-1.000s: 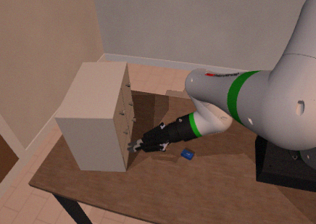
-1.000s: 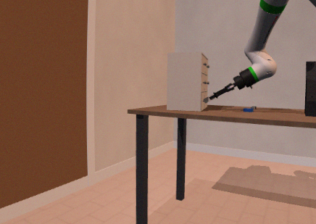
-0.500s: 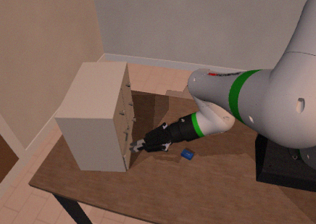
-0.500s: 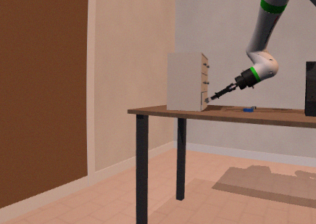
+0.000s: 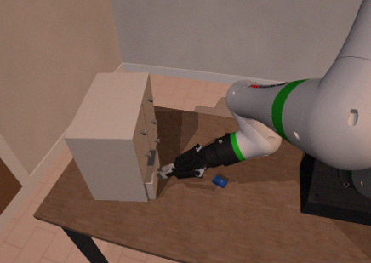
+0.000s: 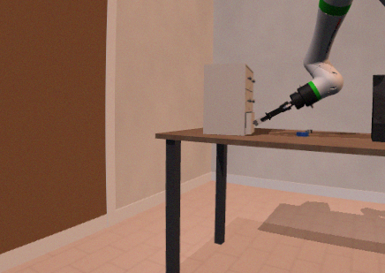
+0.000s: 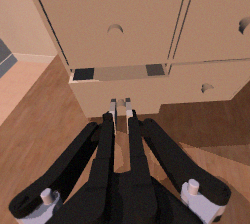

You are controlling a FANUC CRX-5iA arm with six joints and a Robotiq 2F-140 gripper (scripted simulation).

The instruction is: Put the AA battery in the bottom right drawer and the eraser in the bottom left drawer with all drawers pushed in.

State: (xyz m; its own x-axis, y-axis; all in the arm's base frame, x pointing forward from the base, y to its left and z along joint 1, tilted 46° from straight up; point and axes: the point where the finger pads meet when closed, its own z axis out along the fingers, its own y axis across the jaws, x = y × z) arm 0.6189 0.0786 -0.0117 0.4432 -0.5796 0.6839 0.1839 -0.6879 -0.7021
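My gripper is now 240 mm to the left of the eraser, 190 mm past it and 60 mm above it. The rest, counted from my hand: orange AA battery 160 mm ahead, 100 mm to the right, 50 mm below; blue AA battery 170 mm behind, 60 mm below, 40 mm to the right.
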